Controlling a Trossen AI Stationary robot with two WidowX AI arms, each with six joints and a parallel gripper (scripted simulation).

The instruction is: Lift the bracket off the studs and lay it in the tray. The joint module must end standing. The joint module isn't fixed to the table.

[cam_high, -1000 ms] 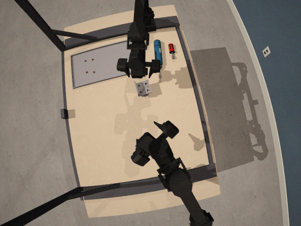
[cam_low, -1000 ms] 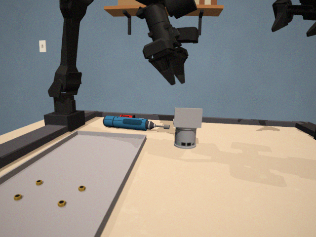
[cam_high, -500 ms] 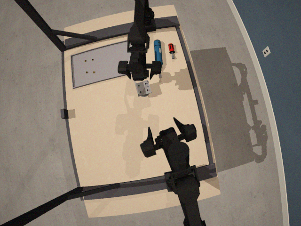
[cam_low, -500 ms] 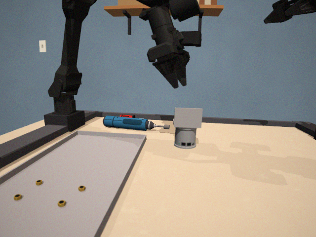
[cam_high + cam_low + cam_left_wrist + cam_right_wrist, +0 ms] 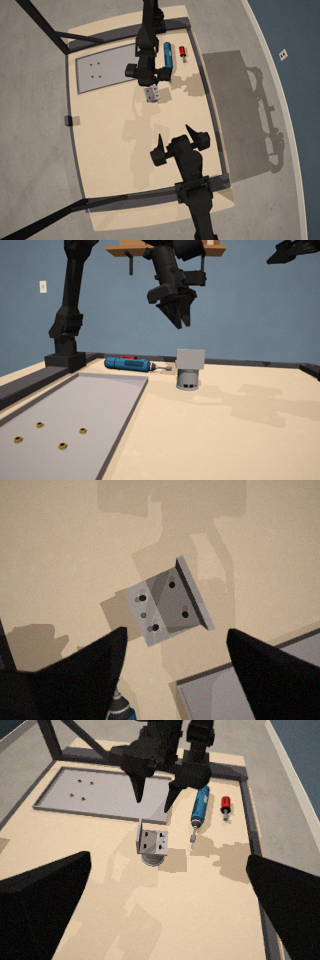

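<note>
Now: the grey L-shaped bracket 120 mm below my left hand and 30 mm to the right of it. Also, from my left hand: grey tray 190 mm to the left, 190 mm below, 190 mm behind; grey cylindrical joint module 160 mm below, 30 mm to the right, 10 mm ahead; small red screwdriver 200 mm ahead, 180 mm to the left, 180 mm below.
</note>
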